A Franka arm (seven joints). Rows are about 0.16 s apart.
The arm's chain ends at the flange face. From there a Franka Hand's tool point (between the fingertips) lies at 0.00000 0.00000 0.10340 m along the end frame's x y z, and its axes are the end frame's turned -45 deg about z.
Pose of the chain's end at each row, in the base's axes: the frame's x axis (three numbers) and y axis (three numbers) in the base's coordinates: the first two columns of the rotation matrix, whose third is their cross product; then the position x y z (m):
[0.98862, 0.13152, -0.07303, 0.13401, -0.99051, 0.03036, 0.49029, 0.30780, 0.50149]
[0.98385, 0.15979, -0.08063, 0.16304, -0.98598, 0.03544, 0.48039, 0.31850, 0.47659]
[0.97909, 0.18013, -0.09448, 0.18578, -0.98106, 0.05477, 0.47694, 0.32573, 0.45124]
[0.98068, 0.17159, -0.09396, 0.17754, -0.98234, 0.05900, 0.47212, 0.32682, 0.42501]
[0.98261, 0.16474, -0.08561, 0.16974, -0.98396, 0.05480, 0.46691, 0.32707, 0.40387]
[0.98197, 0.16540, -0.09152, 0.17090, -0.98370, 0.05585, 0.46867, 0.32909, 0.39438]
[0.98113, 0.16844, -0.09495, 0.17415, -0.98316, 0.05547, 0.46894, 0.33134, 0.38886]
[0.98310, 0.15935, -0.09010, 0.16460, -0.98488, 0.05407, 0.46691, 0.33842, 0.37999]
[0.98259, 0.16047, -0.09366, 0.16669, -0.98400, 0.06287, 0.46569, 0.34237, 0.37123]
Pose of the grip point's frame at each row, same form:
[0.60430, 0.79340, -0.07311, 0.79382, -0.60740, -0.03017, 0.48322, 0.30368, 0.39841]
[0.58040, 0.81018, -0.08207, 0.81097, -0.58420, -0.03195, 0.47276, 0.31354, 0.37359]
[0.56095, 0.82109, -0.10554, 0.82369, -0.56634, -0.02808, 0.46838, 0.31837, 0.34846]
[0.56791, 0.81595, -0.10816, 0.81899, -0.57329, -0.02472, 0.46362, 0.31911, 0.32225]
[0.57479, 0.81225, -0.09928, 0.81483, -0.57928, -0.02179, 0.45913, 0.32000, 0.30101]
[0.57351, 0.81254, -0.10421, 0.81520, -0.57863, -0.02522, 0.46032, 0.32180, 0.29158]
[0.57062, 0.81430, -0.10636, 0.81691, -0.57609, -0.02792, 0.46025, 0.32400, 0.28609]
[0.57877, 0.80909, -0.10194, 0.81155, -0.58374, -0.02548, 0.45863, 0.33139, 0.27716]
[0.57693, 0.80926, -0.11068, 0.81266, -0.58232, -0.02177, 0.45720, 0.33437, 0.26849]

